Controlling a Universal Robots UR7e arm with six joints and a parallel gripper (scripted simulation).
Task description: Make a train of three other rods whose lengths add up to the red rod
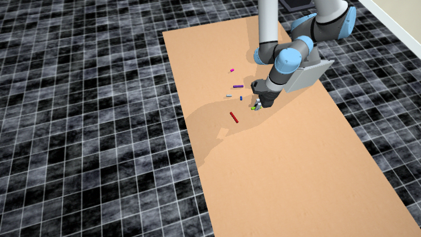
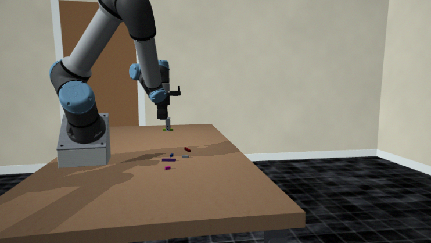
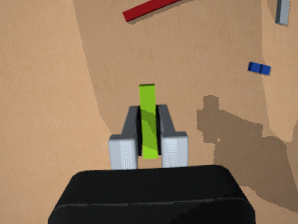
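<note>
Right now the grey rod is 60 mm ahead of my hand, 170 mm to the right of it and 110 mm below it. The rest, counted from my hand: red rod: 90 mm ahead, 30 mm to the right, 110 mm below; purple rod: 10 mm behind, 210 mm to the right, 110 mm below; lime rod: 10 mm below.
</note>
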